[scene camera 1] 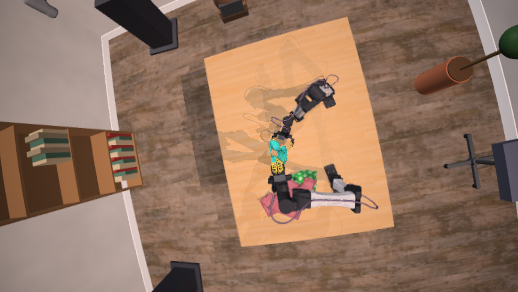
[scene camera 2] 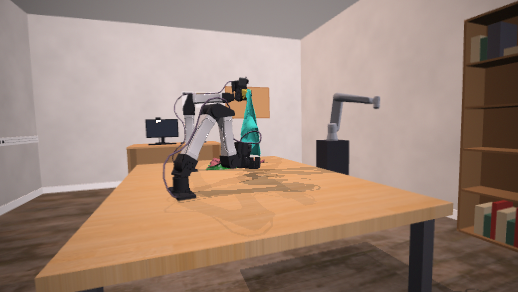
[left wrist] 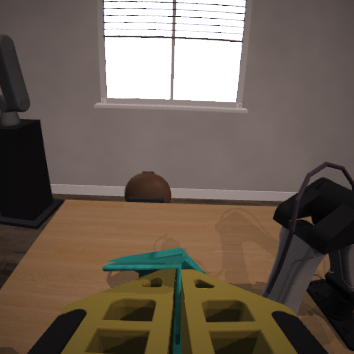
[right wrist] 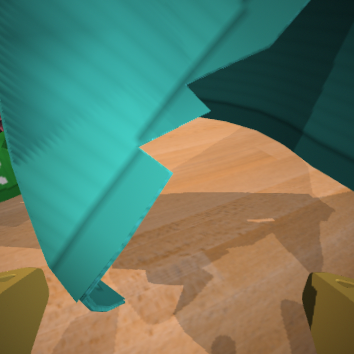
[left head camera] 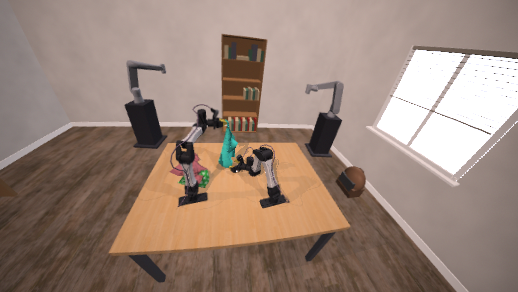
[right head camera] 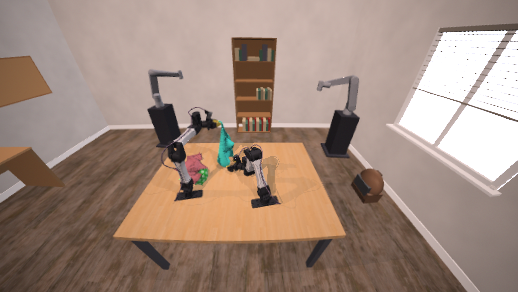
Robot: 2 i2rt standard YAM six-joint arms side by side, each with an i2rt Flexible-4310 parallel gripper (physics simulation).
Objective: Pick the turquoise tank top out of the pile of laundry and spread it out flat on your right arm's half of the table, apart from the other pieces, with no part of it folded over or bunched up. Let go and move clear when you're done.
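Note:
The turquoise tank top (left head camera: 228, 149) (right head camera: 225, 149) (scene camera 1: 278, 150) (scene camera 2: 250, 127) (right wrist: 100, 125) hangs bunched from my left gripper (left head camera: 226, 121) (right head camera: 220, 122) (scene camera 2: 247, 94) (left wrist: 178, 274), which is shut on its upper end high above the table. Cloth shows between the fingertips in the left wrist view. The tank top flares and folds towards its lower end. My right gripper (left head camera: 233, 165) (right wrist: 175, 285) is open, low beside the hanging lower end. In the right wrist view a lower corner hangs between its spread fingers, nearer the finger at the picture's left. The tank top's far side is hidden.
A dusty red garment (left head camera: 199, 164) (right head camera: 196, 162) (scene camera 1: 270, 205) and a green garment with white flowers (left head camera: 202, 177) (scene camera 1: 304, 176) (right wrist: 5, 165) lie piled beneath and beside the left arm on the wooden table (left head camera: 240, 225) (scene camera 1: 350, 150). A bookshelf (left head camera: 223, 75) stands beyond the table.

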